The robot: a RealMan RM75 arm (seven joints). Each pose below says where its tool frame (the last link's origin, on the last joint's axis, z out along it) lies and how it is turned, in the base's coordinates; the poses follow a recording.
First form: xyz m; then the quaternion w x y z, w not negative.
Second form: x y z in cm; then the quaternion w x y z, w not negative. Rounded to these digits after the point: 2 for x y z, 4 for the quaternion.
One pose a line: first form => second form
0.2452, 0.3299, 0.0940, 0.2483, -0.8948, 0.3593, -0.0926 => 24.52, 32.99, 9.40, 0.2483, -0.8948, 0.3593, -0.0926
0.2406, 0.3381, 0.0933, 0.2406, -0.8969, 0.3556, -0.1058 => 24.06, 33.81, 9.33, 0.2406, -0.8969, 0.3556, -0.1058
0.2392, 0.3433, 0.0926, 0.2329, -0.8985, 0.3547, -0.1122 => 23.92, 34.33, 9.26, 0.2329, -0.8985, 0.3547, -0.1122
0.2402, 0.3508, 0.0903, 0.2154, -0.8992, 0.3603, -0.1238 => 24.02, 35.08, 9.03, 0.2154, -0.8992, 0.3603, -0.1238
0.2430, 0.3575, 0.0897, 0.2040, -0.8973, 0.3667, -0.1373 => 24.30, 35.75, 8.97, 0.2040, -0.8973, 0.3667, -0.1373
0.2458, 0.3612, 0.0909, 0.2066, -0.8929, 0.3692, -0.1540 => 24.58, 36.12, 9.09, 0.2066, -0.8929, 0.3692, -0.1540
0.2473, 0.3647, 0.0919, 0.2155, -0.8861, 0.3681, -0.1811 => 24.73, 36.47, 9.19, 0.2155, -0.8861, 0.3681, -0.1811
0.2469, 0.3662, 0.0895, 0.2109, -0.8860, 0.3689, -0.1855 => 24.69, 36.62, 8.95, 0.2109, -0.8860, 0.3689, -0.1855
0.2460, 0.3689, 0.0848, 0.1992, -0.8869, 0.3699, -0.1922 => 24.60, 36.89, 8.48, 0.1992, -0.8869, 0.3699, -0.1922
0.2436, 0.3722, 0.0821, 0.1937, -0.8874, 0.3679, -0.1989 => 24.36, 37.22, 8.21, 0.1937, -0.8874, 0.3679, -0.1989
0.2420, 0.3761, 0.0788, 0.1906, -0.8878, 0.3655, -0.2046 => 24.20, 37.61, 7.88, 0.1906, -0.8878, 0.3655, -0.2046
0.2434, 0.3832, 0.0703, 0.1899, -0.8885, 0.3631, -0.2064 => 24.34, 38.32, 7.03, 0.1899, -0.8885, 0.3631, -0.2064
